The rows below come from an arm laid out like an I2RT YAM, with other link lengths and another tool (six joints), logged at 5 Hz.
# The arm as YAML. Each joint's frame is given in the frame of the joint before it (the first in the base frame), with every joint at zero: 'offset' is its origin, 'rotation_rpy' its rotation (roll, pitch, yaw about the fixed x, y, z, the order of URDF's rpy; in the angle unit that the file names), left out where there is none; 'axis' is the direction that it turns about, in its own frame. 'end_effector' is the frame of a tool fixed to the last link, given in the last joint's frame.
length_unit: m
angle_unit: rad
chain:
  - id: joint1
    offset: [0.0, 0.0, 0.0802]
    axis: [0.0, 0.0, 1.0]
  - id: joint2
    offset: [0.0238, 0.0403, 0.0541]
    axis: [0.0, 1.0, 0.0]
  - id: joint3
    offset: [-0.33, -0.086, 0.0]
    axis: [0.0, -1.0, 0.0]
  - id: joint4
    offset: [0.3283, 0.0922, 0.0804]
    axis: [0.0, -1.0, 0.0]
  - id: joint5
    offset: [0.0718, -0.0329, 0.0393]
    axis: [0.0, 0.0, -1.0]
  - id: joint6
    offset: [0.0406, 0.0, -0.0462]
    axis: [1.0, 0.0, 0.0]
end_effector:
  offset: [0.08, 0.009, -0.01]
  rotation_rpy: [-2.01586, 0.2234, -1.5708]
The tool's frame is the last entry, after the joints.
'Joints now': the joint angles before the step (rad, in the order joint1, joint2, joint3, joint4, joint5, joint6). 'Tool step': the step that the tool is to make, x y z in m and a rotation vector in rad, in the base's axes. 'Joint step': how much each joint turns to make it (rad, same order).
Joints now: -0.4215, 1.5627, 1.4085, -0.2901, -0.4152, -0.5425
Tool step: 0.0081, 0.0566, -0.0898, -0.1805, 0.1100, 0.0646
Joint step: 0.1520, 0.0030, -0.2105, 0.1225, 0.1744, -0.1497
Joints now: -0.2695, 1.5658, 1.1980, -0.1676, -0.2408, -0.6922
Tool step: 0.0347, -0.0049, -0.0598, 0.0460, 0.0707, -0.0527
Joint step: 0.0163, 0.1570, 0.0195, 0.0704, 0.0441, 0.0607
